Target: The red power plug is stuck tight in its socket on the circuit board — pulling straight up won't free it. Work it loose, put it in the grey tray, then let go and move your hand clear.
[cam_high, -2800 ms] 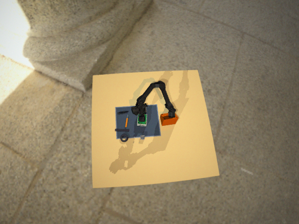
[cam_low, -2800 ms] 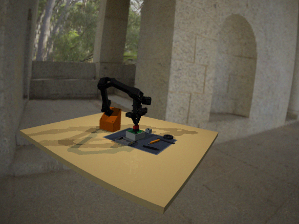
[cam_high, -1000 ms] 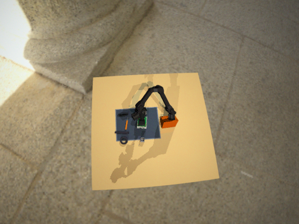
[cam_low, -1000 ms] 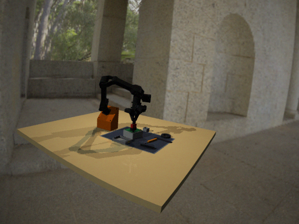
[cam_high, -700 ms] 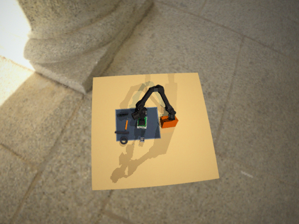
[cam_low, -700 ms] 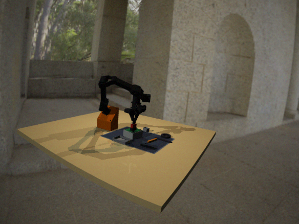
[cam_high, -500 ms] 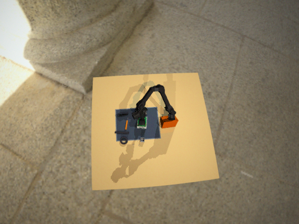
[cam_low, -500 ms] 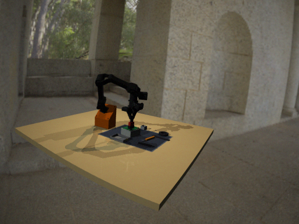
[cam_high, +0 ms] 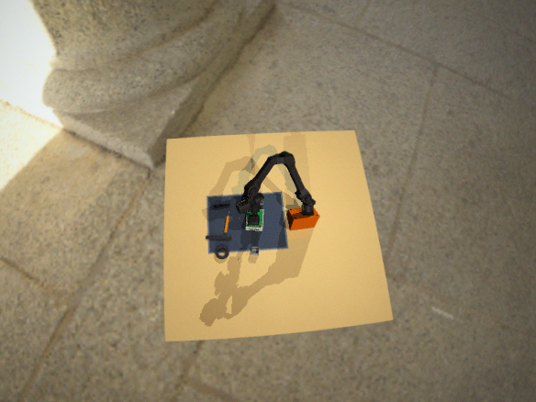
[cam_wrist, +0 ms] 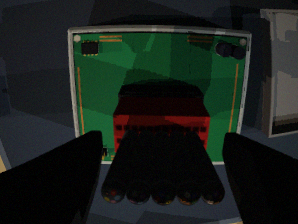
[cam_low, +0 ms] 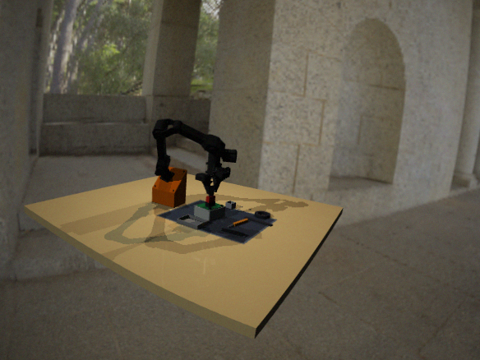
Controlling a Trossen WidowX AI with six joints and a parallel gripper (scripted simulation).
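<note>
Now: the red power plug 2 cm below my gripper tip. Also, from my gripper tip: blue mat 12 cm below, 5 cm ahead; black bar 21 cm ahead, 11 cm to the left, 11 cm below.
</note>
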